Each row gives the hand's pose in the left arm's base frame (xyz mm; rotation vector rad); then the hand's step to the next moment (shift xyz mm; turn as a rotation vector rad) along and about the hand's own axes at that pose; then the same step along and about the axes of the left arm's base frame.
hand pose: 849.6 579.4 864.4 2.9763 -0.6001 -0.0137
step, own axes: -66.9 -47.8 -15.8 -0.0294 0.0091 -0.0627
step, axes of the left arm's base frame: -42.8 71.3 9.9 -0.0288 0.0094 0.0630
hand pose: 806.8 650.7 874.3 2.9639 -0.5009 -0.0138
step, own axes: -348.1 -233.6 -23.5 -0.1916 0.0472 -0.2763
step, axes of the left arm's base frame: -251.8 335.7 -12.9 -0.1877 0.0551 0.2775
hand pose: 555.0 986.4 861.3 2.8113 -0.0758 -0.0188
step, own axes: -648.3 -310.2 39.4 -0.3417 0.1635 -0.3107
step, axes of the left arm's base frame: -632.6 315.8 -134.9 -0.3427 -0.0355 0.3484
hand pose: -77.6 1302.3 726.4 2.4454 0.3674 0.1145
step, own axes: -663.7 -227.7 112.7 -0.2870 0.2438 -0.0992
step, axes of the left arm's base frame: -668.6 -90.1 -223.3 -0.2349 -0.2061 0.2323
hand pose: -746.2 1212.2 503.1 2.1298 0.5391 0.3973
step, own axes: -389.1 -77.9 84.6 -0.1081 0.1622 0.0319
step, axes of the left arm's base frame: -311.3 -216.6 -144.2 -0.0400 -0.1616 0.1063
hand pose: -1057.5 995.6 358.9 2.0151 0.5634 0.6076
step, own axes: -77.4 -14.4 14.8 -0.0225 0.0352 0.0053
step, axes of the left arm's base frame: -52.8 -49.6 -34.1 -0.0089 -0.0334 0.0240
